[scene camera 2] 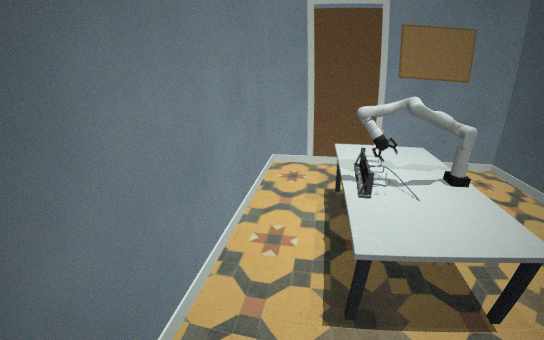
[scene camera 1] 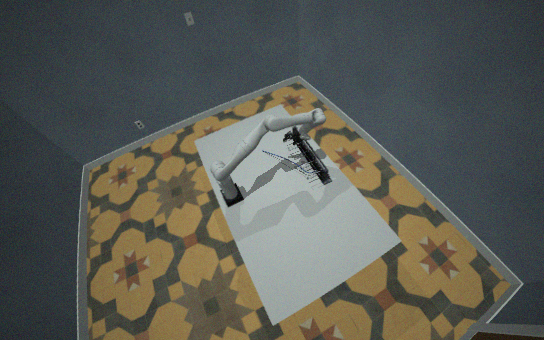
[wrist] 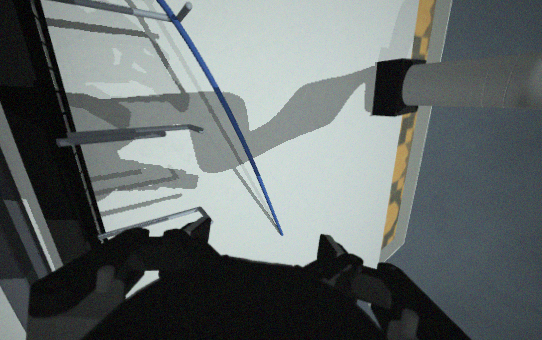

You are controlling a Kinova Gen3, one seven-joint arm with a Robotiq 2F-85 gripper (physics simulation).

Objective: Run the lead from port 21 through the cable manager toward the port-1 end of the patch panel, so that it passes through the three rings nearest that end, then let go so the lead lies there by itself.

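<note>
The blue lead (scene camera 1: 273, 154) (scene camera 2: 406, 185) (wrist: 216, 88) slopes away from the black patch panel (scene camera 1: 312, 157) (scene camera 2: 365, 175), its free end low over the table. In the wrist view it crosses the tip of the upper grey ring (wrist: 125, 10); whether it runs inside that ring I cannot tell. It lies outside the middle ring (wrist: 170, 130) and the lower ring (wrist: 160, 217), both near my left finger's side. My gripper (scene camera 1: 289, 136) (scene camera 2: 388, 154) (wrist: 264, 238) is open and empty, above the rings at the panel's far end in scene camera 2. The port numbers are too small to read.
The white table (scene camera 1: 320, 250) (scene camera 2: 430, 225) carries the panel and the arm's black base (scene camera 1: 232, 195) (scene camera 2: 456, 179) (wrist: 389, 87). The panel stands upright along the table edge opposite the base. Several thin rings stick out from it toward the base. Arm shadows cross the table.
</note>
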